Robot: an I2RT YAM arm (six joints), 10 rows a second.
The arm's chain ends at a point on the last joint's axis. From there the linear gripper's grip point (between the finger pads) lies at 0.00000 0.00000 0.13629 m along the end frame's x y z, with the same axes.
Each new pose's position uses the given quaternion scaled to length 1; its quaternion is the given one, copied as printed.
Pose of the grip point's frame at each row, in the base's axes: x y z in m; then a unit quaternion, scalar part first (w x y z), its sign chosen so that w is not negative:
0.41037 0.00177 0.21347 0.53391 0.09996 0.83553 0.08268
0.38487 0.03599 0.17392 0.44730 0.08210 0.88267 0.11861
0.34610 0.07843 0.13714 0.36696 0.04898 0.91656 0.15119
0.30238 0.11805 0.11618 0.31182 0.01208 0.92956 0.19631
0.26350 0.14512 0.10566 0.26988 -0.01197 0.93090 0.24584
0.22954 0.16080 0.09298 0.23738 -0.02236 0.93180 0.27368
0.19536 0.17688 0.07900 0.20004 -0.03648 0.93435 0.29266
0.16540 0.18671 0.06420 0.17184 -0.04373 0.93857 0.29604
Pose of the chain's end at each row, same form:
0.28652 -0.00251 0.27019 0.53391 0.09996 0.83553 0.08268
0.27460 0.01746 0.25184 0.44730 0.08210 0.88267 0.11861
0.25240 0.04556 0.23049 0.36696 0.04898 0.91656 0.15119
0.22272 0.06934 0.21546 0.31182 0.01208 0.92956 0.19631
0.19582 0.08186 0.20562 0.26988 -0.01197 0.93090 0.24584
0.17092 0.08984 0.19349 0.23738 -0.02236 0.93180 0.27368
0.14732 0.10036 0.18104 0.20004 -0.03648 0.93435 0.29266
0.12497 0.10892 0.16855 0.17184 -0.04373 0.93857 0.29604

